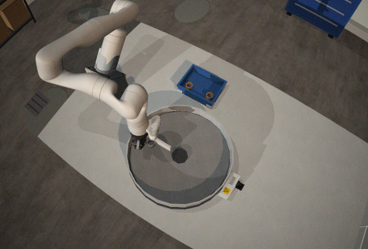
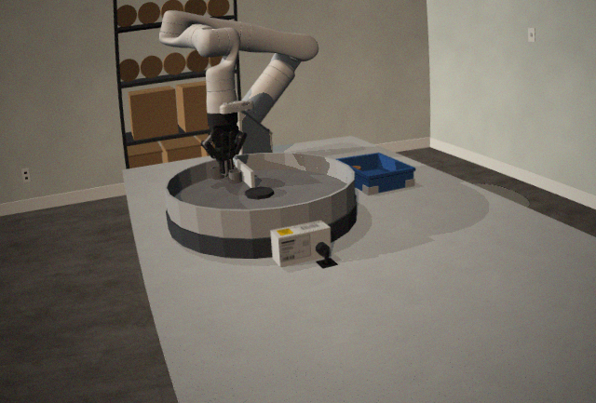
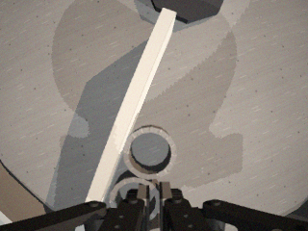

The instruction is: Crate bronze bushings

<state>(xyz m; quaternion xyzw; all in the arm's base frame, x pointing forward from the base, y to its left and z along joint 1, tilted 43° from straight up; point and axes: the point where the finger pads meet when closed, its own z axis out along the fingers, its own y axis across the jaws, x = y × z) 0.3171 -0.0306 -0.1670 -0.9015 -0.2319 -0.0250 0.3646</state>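
The turning table lies 150 mm ahead of my hand, 40 mm to the left of it and 30 mm below it. Round my hand: blue crate 30 mm ahead, 390 mm to the left, 60 mm below.
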